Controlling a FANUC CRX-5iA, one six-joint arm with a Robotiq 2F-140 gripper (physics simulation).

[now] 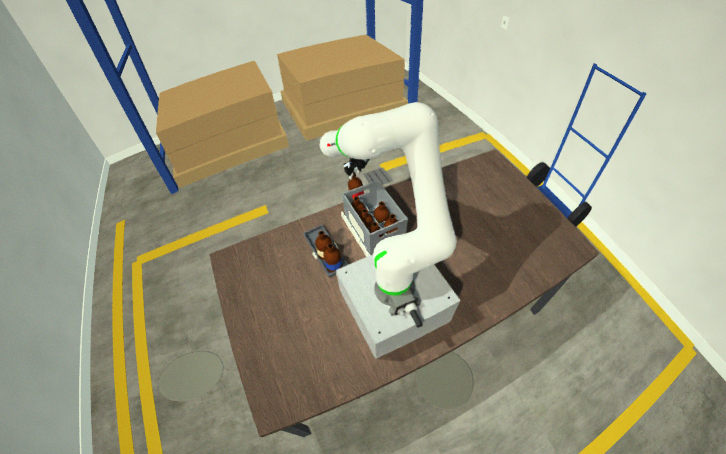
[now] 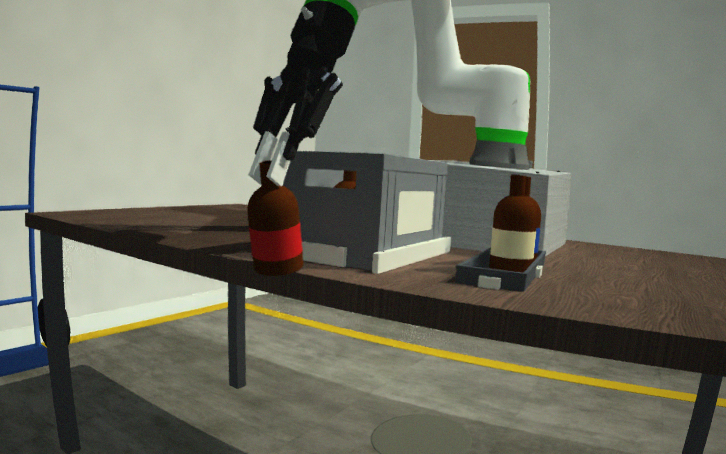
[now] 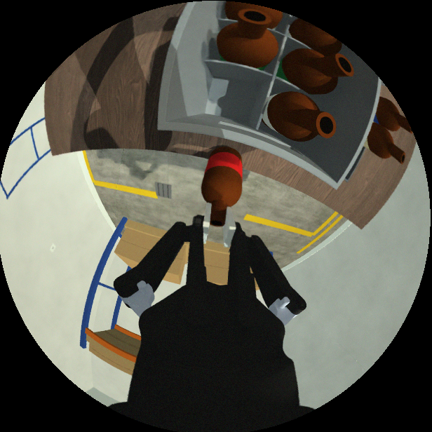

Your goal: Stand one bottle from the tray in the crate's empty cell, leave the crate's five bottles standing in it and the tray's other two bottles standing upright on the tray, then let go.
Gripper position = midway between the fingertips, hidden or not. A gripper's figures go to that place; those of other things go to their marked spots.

Labels:
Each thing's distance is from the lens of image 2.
my gripper (image 2: 264,180): 72 cm
red-banded brown bottle (image 2: 273,215): 70 cm
cream-banded bottle (image 2: 515,217): 82 cm
pale strip (image 2: 390,259): 79 cm
The marked spots on the cream-banded bottle and the red-banded brown bottle are 37 cm apart.

